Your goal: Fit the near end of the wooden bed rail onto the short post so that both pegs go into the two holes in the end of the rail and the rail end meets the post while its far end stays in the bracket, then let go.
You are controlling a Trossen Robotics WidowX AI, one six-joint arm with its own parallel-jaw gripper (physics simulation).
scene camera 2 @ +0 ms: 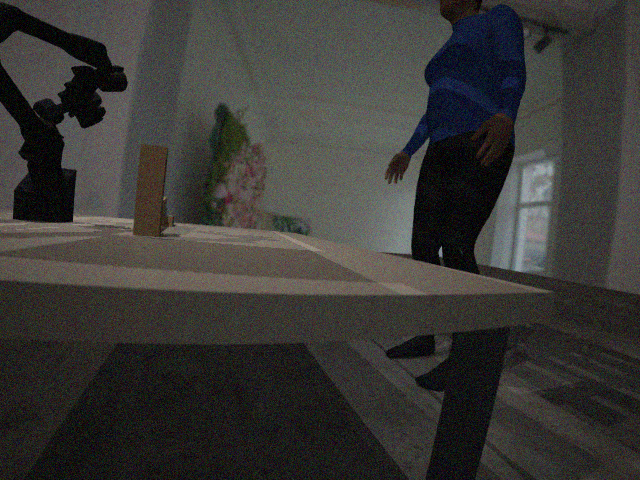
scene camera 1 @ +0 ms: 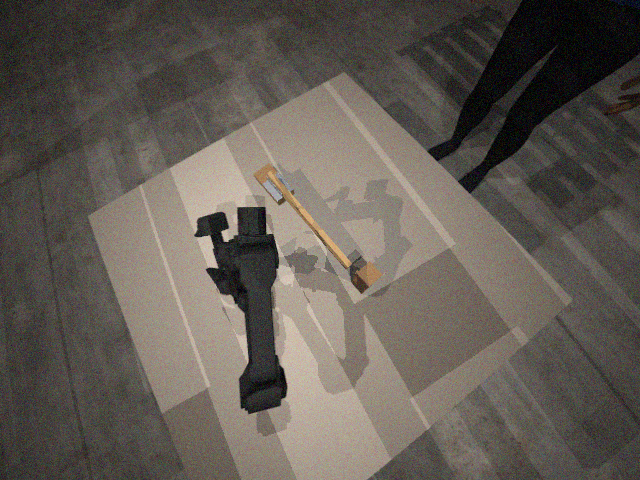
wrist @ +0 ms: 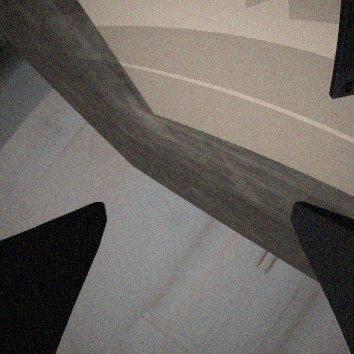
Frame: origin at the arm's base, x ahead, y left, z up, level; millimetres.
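Seen in the pictures: gripper, between the fingertips: (scene camera 2: 58, 121) (scene camera 1: 201, 252) (wrist: 200, 212); arm's base, origin of its link: (scene camera 2: 48, 181).
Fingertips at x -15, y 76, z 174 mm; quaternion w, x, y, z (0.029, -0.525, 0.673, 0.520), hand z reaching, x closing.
Observation:
Offsets run from my fingertips to a thing's middle. "spot": to the spot under its first point.
The wooden bed rail {dz -224, dx +301, dy -35 mm} (scene camera 1: 315, 227) runs diagonally across the table in scene camera 1. Its far end lies between the grey plates of the bracket {spot: dz -239, dx +288, dy +147 mm} (scene camera 1: 273, 191). Its near end is close beside the short post {spot: dz -95, dx +278, dy -322 mm} (scene camera 1: 368, 275) (scene camera 2: 149, 191), a brown block standing upright; whether they touch, and where the pegs and holes are, I cannot tell. My gripper (scene camera 1: 202, 252) (wrist: 200, 212) is open and empty, raised above the table to the left of the rail, fingers pointing away from it. The rail does not show in the wrist view.
The table (scene camera 1: 439, 320) (scene camera 2: 258, 315) carries strong shadows of the arm. The arm's base (scene camera 2: 43, 196) stands on the table behind the post in scene camera 2. A person (scene camera 2: 465, 118) stands past the table's edge. The wrist view shows the table edge, floor and a pale wall.

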